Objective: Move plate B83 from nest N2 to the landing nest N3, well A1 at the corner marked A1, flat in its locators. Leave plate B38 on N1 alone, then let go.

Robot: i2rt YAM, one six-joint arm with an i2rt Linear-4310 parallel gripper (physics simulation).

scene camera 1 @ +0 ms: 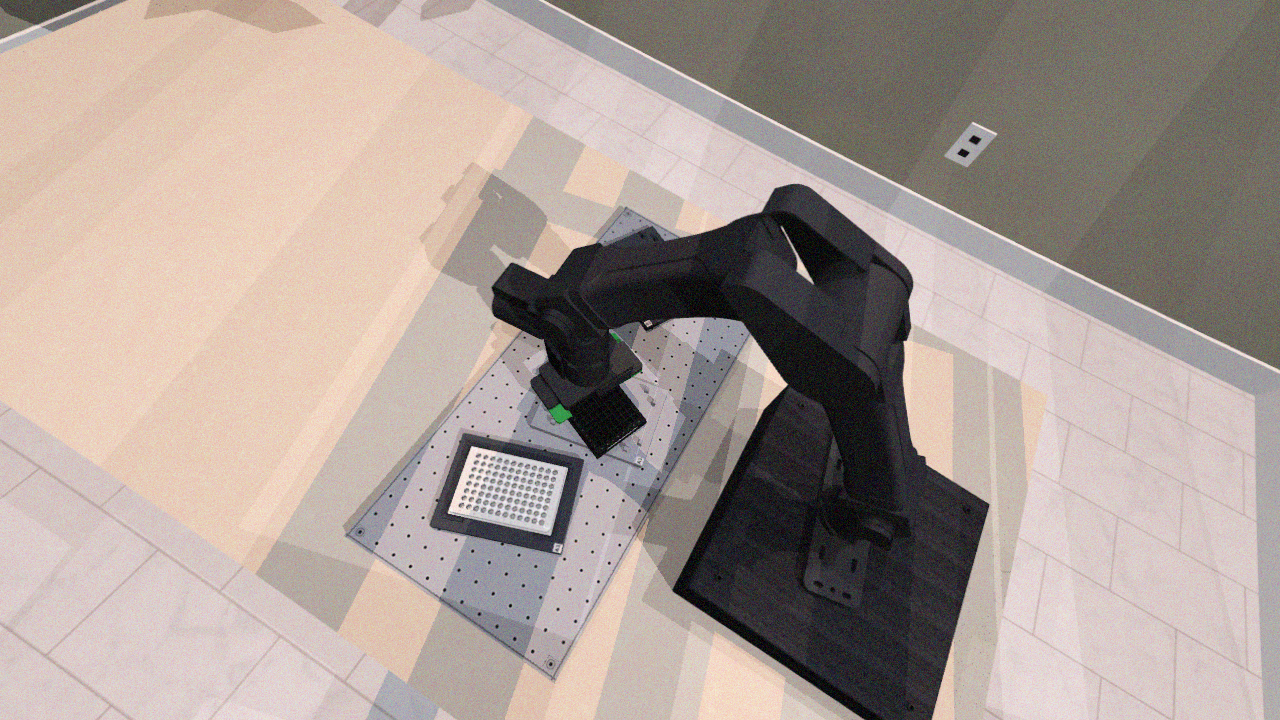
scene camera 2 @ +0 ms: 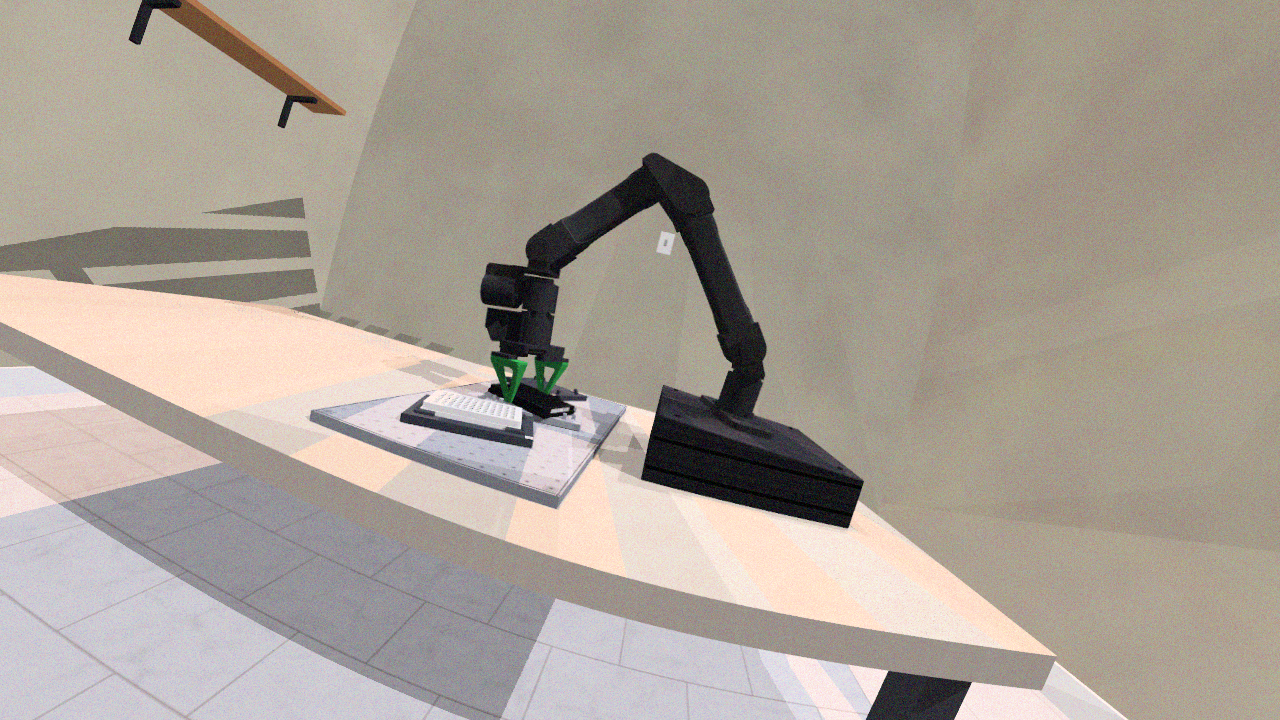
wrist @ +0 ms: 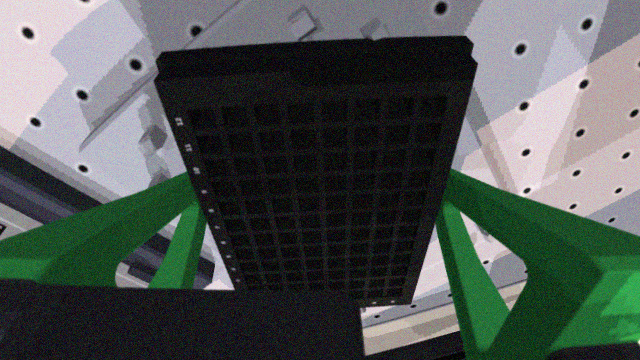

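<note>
A black well plate [scene camera 1: 608,420] [scene camera 2: 547,402] [wrist: 320,150], likely B83, is clasped along its long sides by the green fingers of my gripper [scene camera 1: 587,376] [scene camera 2: 529,394] [wrist: 320,180]. It hangs a little above a pale grey nest [scene camera 1: 657,429] [scene camera 2: 572,424] [wrist: 270,20] and is turned relative to the nest's edges. Small locator blocks of that nest show beyond the plate in the wrist view. A white well plate [scene camera 1: 510,488] [scene camera 2: 469,409], likely B38, lies in a dark nest [scene camera 1: 574,492] [scene camera 2: 465,431]. Nest labels are too small to read; well A1 is not identifiable.
A perforated grey base board [scene camera 1: 411,537] [scene camera 2: 537,479] carries the nests. Another dark nest [scene camera 1: 648,237] stands at its far end, partly hidden by the arm. The arm's black pedestal [scene camera 1: 930,573] [scene camera 2: 751,474] stands beside the board. The white plate's nest is close to the held plate.
</note>
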